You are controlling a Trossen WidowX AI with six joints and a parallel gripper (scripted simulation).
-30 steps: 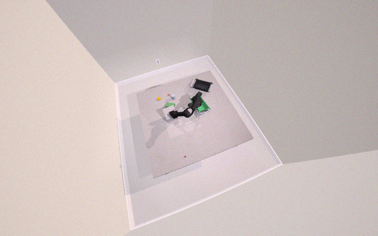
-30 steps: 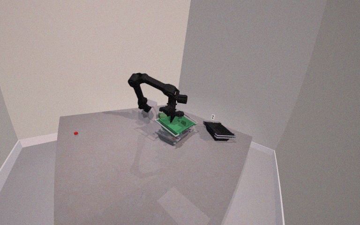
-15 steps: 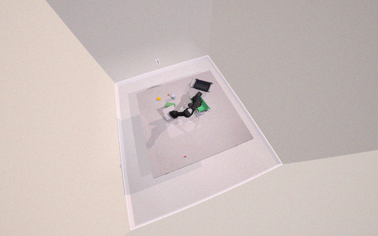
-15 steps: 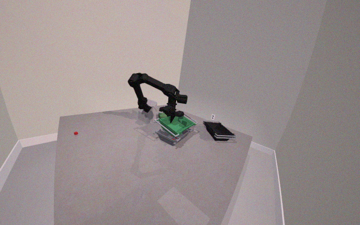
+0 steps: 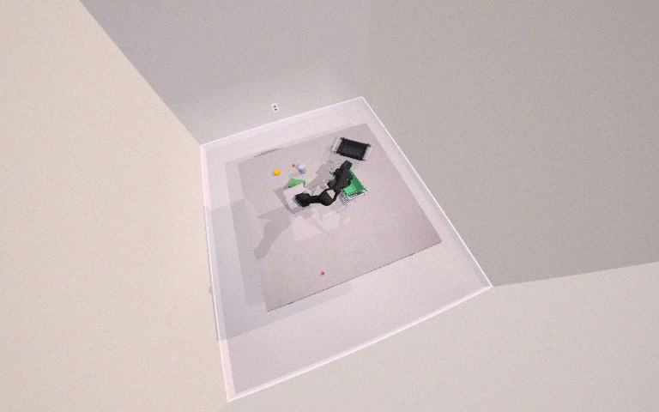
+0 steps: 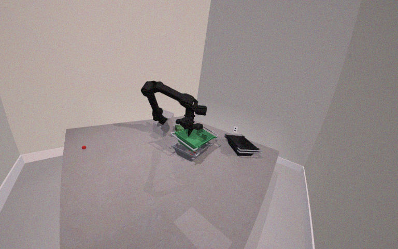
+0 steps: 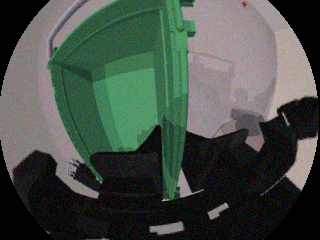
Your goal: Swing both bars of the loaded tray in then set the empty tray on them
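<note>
My gripper tip is now 7 cm short of the green tray, 2 cm below it and 1 cm to the right of it. Also, from my gripper tip: green block 30 cm behind, 21 cm to the left, 8 cm below; then yellow disc 43 cm behind, 41 cm to the left, 9 cm below; then grey cylinder 33 cm to the left, 21 cm behind, 7 cm below.
</note>
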